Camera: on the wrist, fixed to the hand. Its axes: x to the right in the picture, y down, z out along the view.
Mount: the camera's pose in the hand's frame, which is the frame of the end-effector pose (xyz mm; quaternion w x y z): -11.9 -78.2 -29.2 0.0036 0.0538 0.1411 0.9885
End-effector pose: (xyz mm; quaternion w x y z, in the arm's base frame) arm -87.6 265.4 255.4 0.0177 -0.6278 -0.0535 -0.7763
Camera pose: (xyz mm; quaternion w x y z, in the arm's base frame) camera -120.9 339.6 233.0 0.8088 0.0553 0.5811 -0.0710
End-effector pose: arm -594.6 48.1 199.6 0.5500 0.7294 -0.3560 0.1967
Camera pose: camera -542.0 90.3 149.0 0.1815 0.3475 0.6341 -0.6665
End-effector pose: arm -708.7 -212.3 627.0 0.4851 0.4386 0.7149 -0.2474
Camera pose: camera -788.7 -232.7 644.1 0.1218 0.7693 -0.3759 0.5021
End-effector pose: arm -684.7 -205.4 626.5 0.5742 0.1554 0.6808 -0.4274
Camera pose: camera -755.1 -225.7 668.2 0.3201 0.7647 -0.0931 0.5514
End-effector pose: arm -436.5 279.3 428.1 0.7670 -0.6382 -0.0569 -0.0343
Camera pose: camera -456.8 236.0 497.6 0.0790 -0.0124 0.7371 0.6711
